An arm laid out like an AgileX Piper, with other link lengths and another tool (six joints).
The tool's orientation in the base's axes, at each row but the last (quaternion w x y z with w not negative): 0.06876, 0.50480, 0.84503, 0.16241; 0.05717, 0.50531, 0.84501, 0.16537; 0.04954, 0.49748, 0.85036, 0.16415; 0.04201, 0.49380, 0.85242, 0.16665; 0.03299, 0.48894, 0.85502, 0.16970
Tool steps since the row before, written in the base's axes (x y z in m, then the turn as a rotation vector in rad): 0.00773, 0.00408, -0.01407, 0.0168, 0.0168, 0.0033; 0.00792, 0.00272, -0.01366, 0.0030, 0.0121, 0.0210; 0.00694, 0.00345, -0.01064, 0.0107, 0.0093, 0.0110; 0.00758, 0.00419, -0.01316, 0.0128, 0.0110, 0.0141; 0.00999, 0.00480, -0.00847, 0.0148, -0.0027, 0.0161
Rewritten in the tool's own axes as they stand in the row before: -0.00082, 0.00337, 0.01620, 0.0068, 0.0224, 0.0051; -0.00241, 0.00319, 0.01552, 0.0106, 0.0148, -0.0162; -0.00134, 0.00382, 0.01253, 0.0035, 0.0167, -0.0056; -0.00149, 0.00390, 0.01519, 0.0042, 0.0202, -0.0076; -0.00205, 0.00774, 0.01142, -0.0082, 0.0161, -0.0125
